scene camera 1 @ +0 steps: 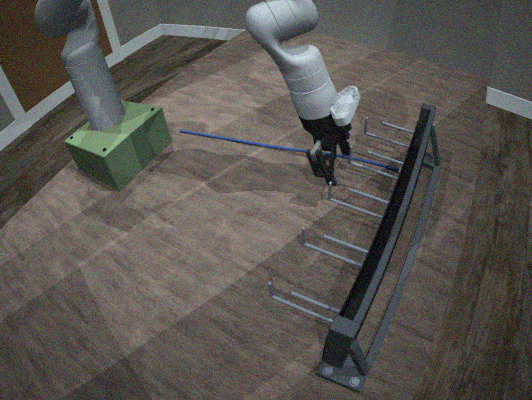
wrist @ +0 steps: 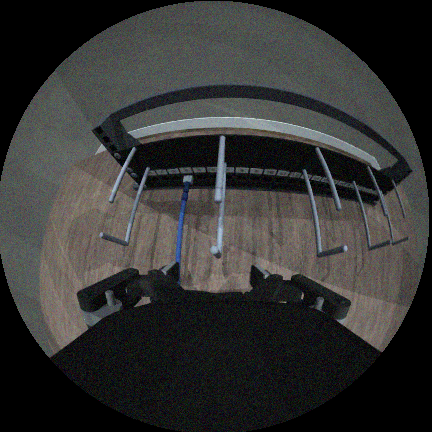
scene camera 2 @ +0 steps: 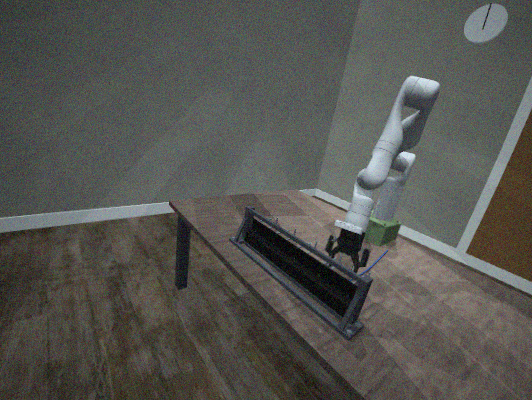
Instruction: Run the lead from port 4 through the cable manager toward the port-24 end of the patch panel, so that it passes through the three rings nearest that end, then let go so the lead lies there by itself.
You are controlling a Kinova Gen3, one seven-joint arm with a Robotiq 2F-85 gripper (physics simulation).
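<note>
The blue lead (scene camera 1: 240, 141) (scene camera 2: 377, 262) (wrist: 181, 225) is plugged into the patch panel (scene camera 1: 384, 240) (scene camera 2: 300, 265) (wrist: 270, 150) and runs nearly straight out between the first two rings. Its free end points toward the arm's base. My gripper (scene camera 1: 336, 162) (scene camera 2: 344, 263) (wrist: 214, 273) is open, out in front of the panel near the second ring (wrist: 218, 220). In the wrist view the lead reaches the inner side of the left fingertip; its further run is hidden. The third ring (scene camera 1: 355, 207) (wrist: 314, 215), fourth ring (scene camera 1: 332, 254) and fifth ring (scene camera 1: 300, 308) have no lead in them.
The green base block (scene camera 1: 117, 135) (scene camera 2: 382, 231) stands behind the arm. The first ring (scene camera 1: 385, 139) is at the panel's port-1 end. Upturned tips stand at the outer ends of the rings. The panel stands near the table edge in scene camera 2.
</note>
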